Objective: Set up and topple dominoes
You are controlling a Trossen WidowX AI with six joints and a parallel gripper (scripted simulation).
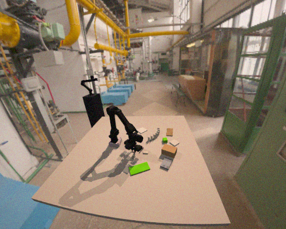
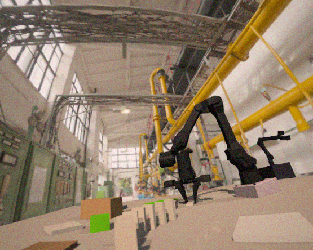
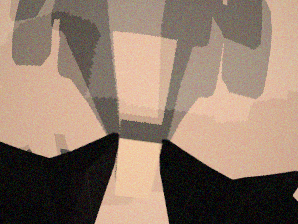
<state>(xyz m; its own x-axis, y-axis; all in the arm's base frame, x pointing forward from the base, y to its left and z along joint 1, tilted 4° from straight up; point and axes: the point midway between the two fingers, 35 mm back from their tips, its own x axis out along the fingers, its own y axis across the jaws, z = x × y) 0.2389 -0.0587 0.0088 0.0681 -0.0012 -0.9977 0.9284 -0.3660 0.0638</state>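
Right now the flat green block is 11 cm ahead of my gripper tip and 17 cm to the right of it. Round my gripper tip: grey slab: 32 cm ahead, 7 cm to the right, 1 cm above; green cube: 27 cm ahead, 22 cm to the left, 1 cm above; brown box: 33 cm ahead, 5 cm to the left, 3 cm above.
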